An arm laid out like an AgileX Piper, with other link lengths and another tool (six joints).
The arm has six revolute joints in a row. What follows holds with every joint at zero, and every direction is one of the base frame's.
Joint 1 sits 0.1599 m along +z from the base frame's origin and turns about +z.
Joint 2 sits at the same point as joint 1 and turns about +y.
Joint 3 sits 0.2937 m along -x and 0.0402 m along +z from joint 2 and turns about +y.
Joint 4 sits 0.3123 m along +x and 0.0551 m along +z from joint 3 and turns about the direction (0.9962, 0, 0.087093).
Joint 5 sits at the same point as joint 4 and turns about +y.
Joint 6 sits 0.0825 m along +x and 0.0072 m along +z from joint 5 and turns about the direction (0.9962, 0, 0.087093).
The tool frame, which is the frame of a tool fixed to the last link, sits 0.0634 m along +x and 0.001 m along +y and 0.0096 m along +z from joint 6; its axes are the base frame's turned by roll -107.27, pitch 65.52 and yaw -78.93 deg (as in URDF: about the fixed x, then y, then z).
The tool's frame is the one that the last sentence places.
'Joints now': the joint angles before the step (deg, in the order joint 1, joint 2, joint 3, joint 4, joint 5, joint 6). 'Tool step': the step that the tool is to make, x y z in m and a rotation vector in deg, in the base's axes. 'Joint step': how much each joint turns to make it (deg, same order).
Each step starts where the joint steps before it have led.
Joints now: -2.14, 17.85, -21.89, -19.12, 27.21, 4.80
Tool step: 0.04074, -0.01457, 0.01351, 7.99, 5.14, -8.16
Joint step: 0.01, 15.15, -8.66, -8.92, 2.64, 18.01
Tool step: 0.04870, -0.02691, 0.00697, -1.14, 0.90, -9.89
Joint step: -0.71, 14.47, -6.87, -20.83, 0.46, 22.86
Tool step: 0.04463, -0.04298, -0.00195, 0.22, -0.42, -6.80
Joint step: -7.51, 12.60, -6.53, -8.73, -4.48, 10.06
